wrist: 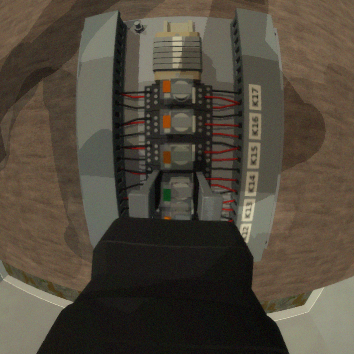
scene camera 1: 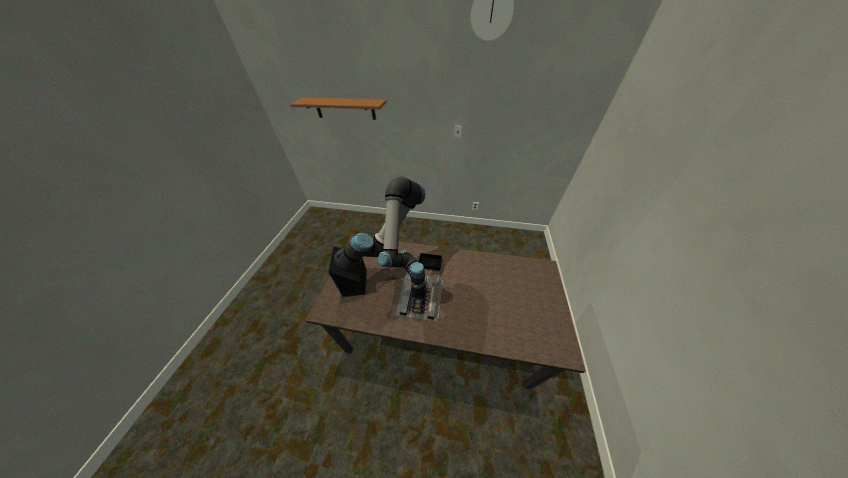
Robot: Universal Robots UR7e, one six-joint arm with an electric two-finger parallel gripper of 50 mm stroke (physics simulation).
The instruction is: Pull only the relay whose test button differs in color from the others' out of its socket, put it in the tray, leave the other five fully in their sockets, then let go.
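Places are measured from the arm's base along level axes (x back, y right, z up), in metres.
Pixels of known places: gripper, fingertip midpoint: (wrist: 176,182) (scene camera 1: 419,296); arm's base, link origin: (scene camera 1: 345,260).
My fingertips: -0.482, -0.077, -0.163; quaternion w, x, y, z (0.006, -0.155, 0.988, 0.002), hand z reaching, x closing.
Ahead of a thing's pixels: the offset from my fingertips to its top centre, as dx, dy, dz. "spot": to the spot under its first point. Level surfaces: height alone.
The relay with the green test button {-0.002, +0.006, +0.016} (wrist: 177,194) is between the fingers in the wrist view. My gripper (wrist: 176,182) (scene camera 1: 418,298) is shut on it, over the relay row. How far this relay sits in its socket cannot be told. Three relays with orange buttons, the top one {+0.028, -0.077, +0.006} (wrist: 181,91), the second {+0.018, -0.049, +0.006} (wrist: 181,122) and the third {+0.008, -0.022, +0.006} (wrist: 181,156), sit in their sockets farther up the row. A bit of another orange button {-0.004, +0.036, +0.006} (wrist: 167,218) shows below the green one; the rest there is hidden by the gripper. The black tray {spot: +0.087, -0.319, -0.061} (scene camera 1: 430,261) lies behind the panel in the scene view.
Grey wire ducts, left (wrist: 98,125) and right (wrist: 261,150), flank the row, with red and black wires beside the sockets. Labels K17 to K12 run along the right duct. A terminal block {+0.041, -0.114, -0.017} (wrist: 177,54) stands at the row's top end. The panel lies on the brown table {dz -0.063} (scene camera 1: 504,302).
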